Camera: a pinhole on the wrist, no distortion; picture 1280 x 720 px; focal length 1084.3 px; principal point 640.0 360.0 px. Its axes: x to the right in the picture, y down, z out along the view. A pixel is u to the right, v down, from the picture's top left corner.
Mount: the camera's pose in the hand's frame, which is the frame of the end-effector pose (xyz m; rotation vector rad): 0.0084 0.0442 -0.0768 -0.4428 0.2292 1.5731
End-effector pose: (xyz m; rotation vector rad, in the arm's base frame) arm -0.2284 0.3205 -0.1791 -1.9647 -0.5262 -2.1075
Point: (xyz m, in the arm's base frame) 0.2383 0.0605 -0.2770
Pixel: 982 557
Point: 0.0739 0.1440 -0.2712
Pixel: 904 635
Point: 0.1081 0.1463 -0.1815
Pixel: 896 363
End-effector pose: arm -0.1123 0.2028 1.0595 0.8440 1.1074 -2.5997
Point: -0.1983 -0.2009 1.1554
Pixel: 519 234
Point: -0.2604 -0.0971 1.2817
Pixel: 79 281
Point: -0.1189 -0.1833 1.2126
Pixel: 496 463
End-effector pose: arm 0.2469 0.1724 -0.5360 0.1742 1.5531 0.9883
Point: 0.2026 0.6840 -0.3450
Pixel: outside the picture
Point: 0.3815 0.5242 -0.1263
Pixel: 1023 477
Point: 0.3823 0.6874 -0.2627
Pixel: 964 77
